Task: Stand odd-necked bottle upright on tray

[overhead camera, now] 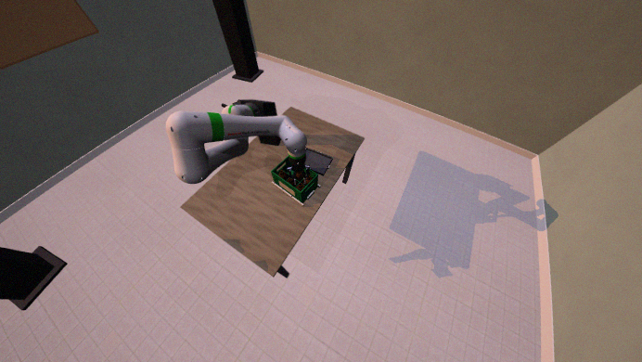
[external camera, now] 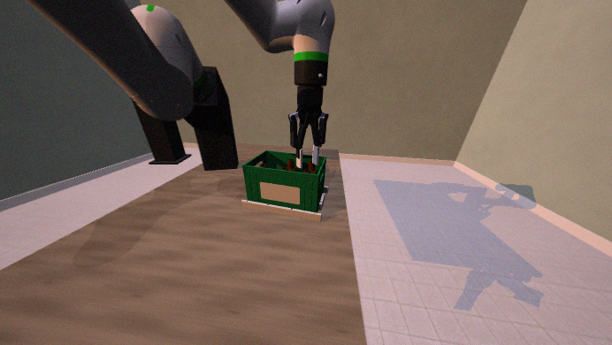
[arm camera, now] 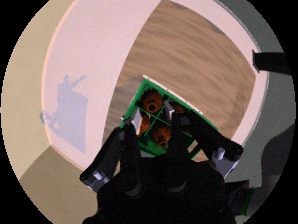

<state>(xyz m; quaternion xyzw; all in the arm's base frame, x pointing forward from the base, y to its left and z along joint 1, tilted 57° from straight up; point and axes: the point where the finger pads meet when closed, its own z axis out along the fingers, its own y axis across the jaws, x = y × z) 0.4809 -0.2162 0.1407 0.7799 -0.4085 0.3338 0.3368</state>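
Right now my hand is 80 mm past the brown bottle, 20 mm to the right of it and 130 mm above it. Also, from my hand: dark tray 20 mm behind, 330 mm to the left, 200 mm below; then green crate 70 mm behind, 60 mm to the left, 130 mm below.
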